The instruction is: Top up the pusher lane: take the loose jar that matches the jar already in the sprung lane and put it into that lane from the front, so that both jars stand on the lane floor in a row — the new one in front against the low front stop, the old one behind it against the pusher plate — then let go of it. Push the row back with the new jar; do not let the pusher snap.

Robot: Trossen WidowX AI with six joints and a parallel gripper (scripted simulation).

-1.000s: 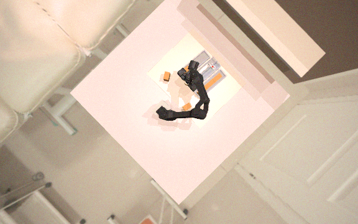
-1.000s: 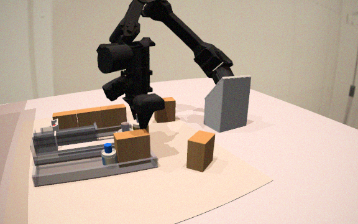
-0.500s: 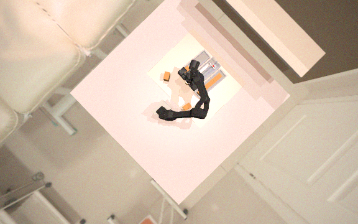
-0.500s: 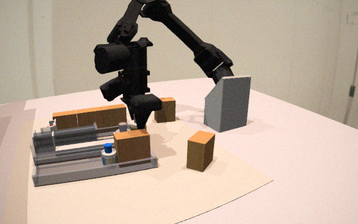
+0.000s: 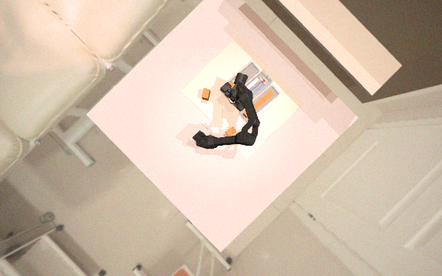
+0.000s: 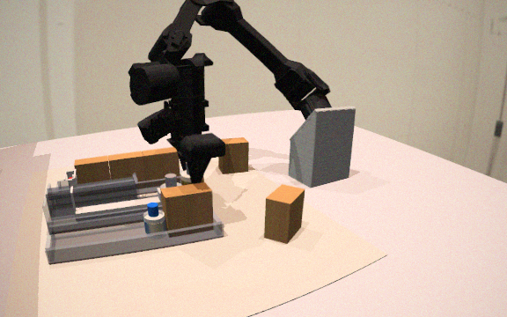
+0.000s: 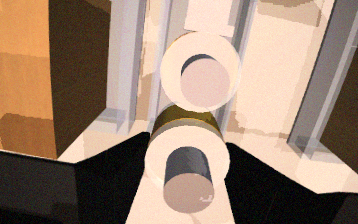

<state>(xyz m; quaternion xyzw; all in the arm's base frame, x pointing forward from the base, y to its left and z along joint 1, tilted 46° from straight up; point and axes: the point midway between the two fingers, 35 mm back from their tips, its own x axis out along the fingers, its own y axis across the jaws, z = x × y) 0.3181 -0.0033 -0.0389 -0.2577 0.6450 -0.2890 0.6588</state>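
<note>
Now: gripper tip 16 cm short of the grey lane, 4 cm to the left of it and 3 cm above it.
</note>
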